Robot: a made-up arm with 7 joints.
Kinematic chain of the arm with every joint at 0, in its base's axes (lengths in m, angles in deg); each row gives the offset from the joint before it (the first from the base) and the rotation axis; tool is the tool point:
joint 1: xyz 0 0 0 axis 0 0.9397 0.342
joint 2: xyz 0 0 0 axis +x
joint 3: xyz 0 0 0 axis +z
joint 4: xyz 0.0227 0 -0.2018 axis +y
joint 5: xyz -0.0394 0 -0.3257 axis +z
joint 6: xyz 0 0 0 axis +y
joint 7: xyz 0 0 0 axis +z
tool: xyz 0 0 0
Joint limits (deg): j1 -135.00..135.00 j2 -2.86..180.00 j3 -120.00..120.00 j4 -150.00..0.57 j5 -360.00..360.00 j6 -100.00..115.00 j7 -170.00..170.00
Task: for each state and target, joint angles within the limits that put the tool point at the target. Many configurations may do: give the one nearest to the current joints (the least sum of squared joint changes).
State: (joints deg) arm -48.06 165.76 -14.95 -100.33 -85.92 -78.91 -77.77
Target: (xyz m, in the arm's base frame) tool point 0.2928 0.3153 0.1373
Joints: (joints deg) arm -22.08 126.54 -33.44 -78.88 -85.92 -78.91 -77.77
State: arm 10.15 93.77 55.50 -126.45 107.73 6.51 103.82
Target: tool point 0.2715 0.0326 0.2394
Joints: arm 14.33 112.50 52.02 -110.55 107.73 6.51 103.82
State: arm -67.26 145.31 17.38 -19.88 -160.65 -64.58 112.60
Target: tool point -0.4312 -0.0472 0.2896
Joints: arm -71.40 180.00 41.44 -35.75 -160.65 -64.58 112.60
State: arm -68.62 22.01 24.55 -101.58 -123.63 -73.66 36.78
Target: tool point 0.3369 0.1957 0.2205
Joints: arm -65.29 31.48 37.37 -80.56 -123.63 -73.66 36.78
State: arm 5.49 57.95 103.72 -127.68 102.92 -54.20 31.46
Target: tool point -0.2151 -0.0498 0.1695
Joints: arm -20.64 106.43 120.00 -135.71 102.92 -54.20 31.46
